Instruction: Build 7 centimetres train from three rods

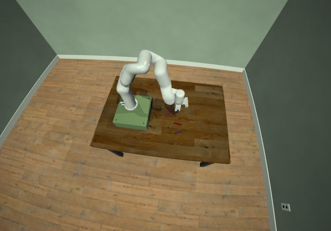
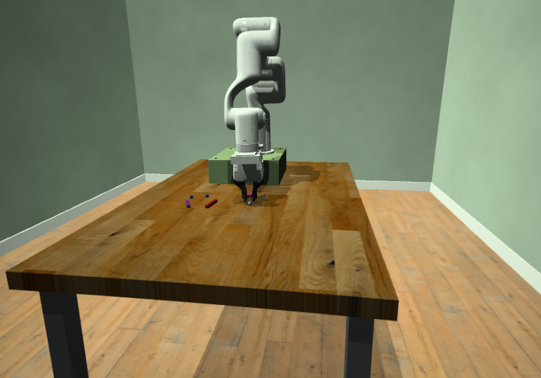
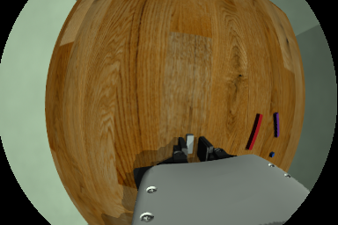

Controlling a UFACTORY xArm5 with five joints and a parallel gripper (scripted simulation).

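My hand is 3 cm above the grey rod. From my hand the other things lie so: red rod 13 cm to the right, 3 cm below, 1 cm behind; then purple rod 21 cm to the right, 3 cm below, 1 cm behind.
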